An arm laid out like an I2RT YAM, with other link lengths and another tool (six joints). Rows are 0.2 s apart.
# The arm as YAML. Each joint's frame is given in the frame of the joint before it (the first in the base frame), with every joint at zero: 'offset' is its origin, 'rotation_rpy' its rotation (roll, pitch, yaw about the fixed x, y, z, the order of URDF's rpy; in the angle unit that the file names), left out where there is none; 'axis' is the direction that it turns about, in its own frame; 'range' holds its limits. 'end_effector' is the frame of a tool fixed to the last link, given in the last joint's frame.
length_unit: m
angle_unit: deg
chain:
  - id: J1
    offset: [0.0, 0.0, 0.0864]
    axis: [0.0, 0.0, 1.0]
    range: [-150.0, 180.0]
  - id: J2
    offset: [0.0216, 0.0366, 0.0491]
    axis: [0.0, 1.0, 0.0]
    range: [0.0, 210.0]
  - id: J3
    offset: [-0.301, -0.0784, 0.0]
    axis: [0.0, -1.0, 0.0]
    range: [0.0, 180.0]
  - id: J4
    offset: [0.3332, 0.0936, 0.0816]
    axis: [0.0, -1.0, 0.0]
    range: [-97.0, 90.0]
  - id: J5
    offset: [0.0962, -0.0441, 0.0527]
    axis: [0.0, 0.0, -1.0]
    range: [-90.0, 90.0]
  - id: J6
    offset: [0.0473, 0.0, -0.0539]
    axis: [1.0, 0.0, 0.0]
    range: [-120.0, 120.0]
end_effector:
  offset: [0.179, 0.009, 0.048]
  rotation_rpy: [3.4, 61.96, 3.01]
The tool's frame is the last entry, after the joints.
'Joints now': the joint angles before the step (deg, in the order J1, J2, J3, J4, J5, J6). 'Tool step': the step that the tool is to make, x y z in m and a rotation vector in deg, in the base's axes. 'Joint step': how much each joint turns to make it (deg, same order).
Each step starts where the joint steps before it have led.
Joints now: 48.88 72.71 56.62 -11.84 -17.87 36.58
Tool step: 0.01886 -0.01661 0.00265 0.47 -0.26 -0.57
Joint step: -3.69 -0.20 -0.07 -0.08 -2.82 -1.43
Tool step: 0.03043 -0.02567 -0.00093 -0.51 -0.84 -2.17
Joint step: -4.85 0.39 0.28 -0.46 -1.92 -2.26
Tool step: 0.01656 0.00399 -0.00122 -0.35 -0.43 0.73
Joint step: -1.49 3.28 2.50 0.22 -1.68 -1.68
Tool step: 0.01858 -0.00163 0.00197 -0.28 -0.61 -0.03
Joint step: -1.79 2.60 2.47 -0.20 -1.25 -1.52
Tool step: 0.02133 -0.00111 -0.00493 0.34 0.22 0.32
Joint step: -2.17 3.41 2.08 0.92 -2.36 -0.98
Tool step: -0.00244 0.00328 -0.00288 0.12 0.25 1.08
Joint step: 0.00 0.44 0.00 0.13 -1.05 -0.37
